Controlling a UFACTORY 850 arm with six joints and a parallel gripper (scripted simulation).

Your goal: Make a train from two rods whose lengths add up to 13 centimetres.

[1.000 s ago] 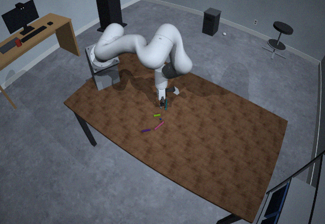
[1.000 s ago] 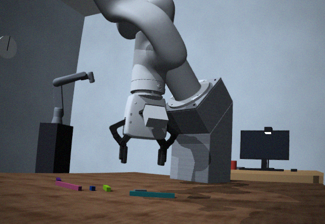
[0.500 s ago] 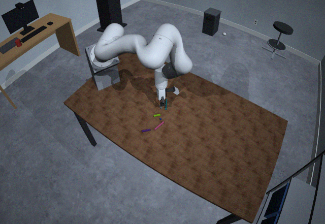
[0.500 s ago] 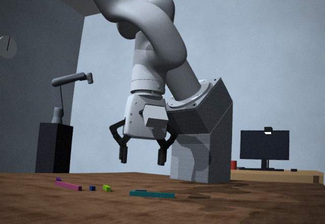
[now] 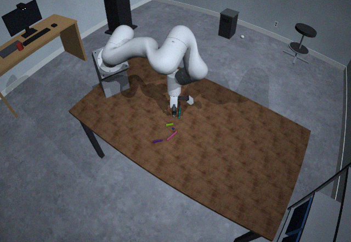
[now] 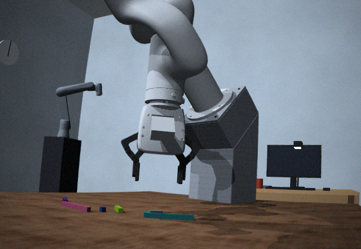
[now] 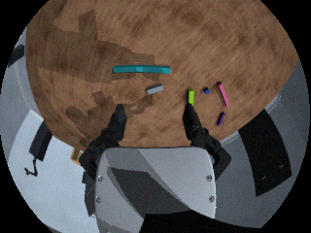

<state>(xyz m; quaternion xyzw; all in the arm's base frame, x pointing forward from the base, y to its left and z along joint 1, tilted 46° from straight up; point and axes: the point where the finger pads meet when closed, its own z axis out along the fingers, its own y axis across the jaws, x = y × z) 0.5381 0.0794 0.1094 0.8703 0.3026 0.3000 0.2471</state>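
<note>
Now: the grey rod 80 mm below my hand. The rest, counted from my hand: blue rod (50 mm ahead, 100 mm to the right, 80 mm below); turquoise rod (20 mm ahead, 40 mm to the left, 80 mm below); lime rod (20 mm ahead, 80 mm to the right, 80 mm below).
</note>
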